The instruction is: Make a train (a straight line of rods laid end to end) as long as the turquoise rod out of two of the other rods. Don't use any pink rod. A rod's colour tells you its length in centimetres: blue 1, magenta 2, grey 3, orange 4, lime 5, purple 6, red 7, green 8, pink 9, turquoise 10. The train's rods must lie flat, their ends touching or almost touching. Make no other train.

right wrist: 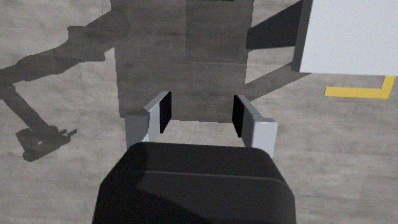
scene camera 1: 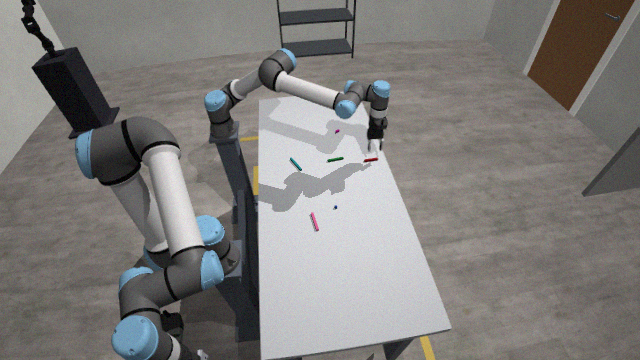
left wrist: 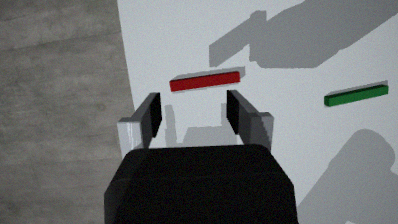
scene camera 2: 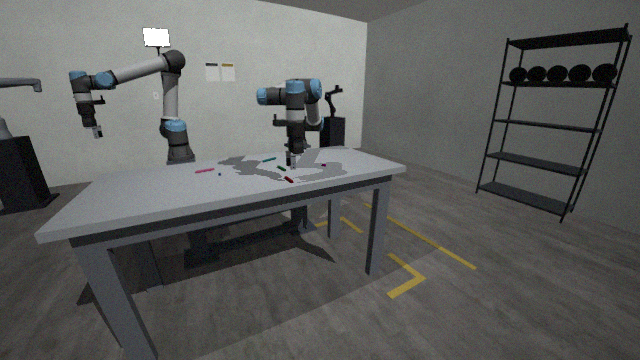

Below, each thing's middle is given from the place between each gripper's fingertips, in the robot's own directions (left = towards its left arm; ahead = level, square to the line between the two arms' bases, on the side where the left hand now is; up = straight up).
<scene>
Now: the red rod (left wrist: 230, 77) 1 cm behind my left hand, 1 cm to the right of it and 8 cm below it. Also, from my left hand: green rod (left wrist: 360, 94): 19 cm behind, 3 cm to the left, 8 cm below.
The green rod lies 590 mm ahead of my right hand, 850 mm to the left of it and 180 mm below it. The rest, counted from my right hand: red rod 760 mm ahead, 810 mm to the left, 180 mm below.
</scene>
